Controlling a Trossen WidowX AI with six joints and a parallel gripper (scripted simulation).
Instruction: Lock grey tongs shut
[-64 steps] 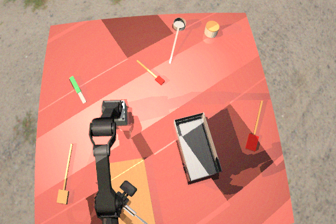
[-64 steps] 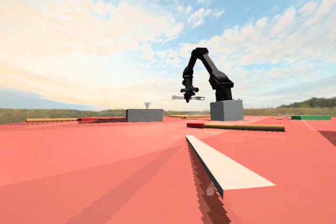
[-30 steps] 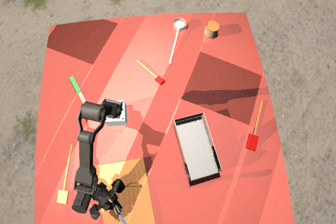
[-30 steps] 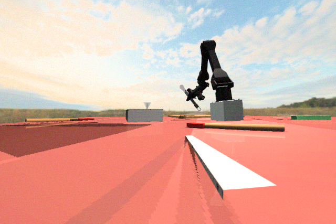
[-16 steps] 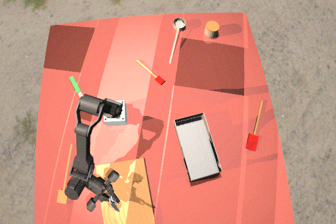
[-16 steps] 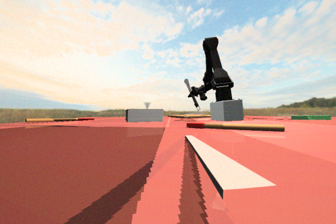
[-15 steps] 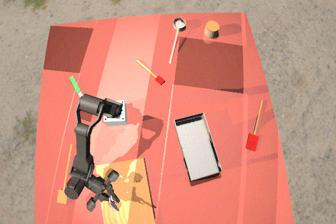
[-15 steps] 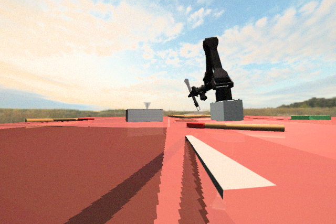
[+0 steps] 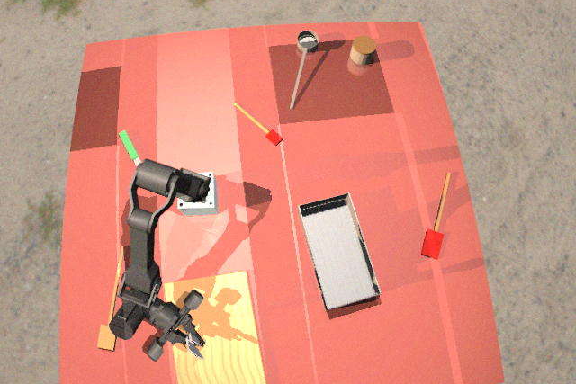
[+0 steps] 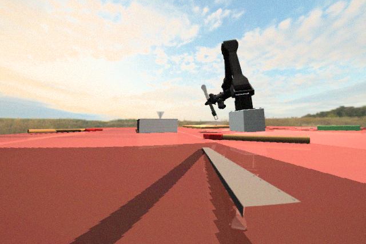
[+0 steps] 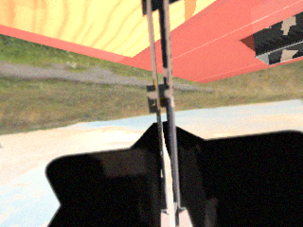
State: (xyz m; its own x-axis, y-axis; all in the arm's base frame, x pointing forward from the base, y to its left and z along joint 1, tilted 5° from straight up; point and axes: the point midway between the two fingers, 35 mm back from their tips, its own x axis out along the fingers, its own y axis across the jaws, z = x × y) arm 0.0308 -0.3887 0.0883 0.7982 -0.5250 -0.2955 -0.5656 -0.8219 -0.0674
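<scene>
My gripper tip is 16 cm above the wooden board. The rest, counted from my gripper tip: red spatula 66 cm ahead, 35 cm to the left, 16 cm below; wooden cylinder 45 cm ahead, 95 cm to the left, 13 cm below; roasting tin 34 cm ahead, 26 cm to the left, 14 cm below.
</scene>
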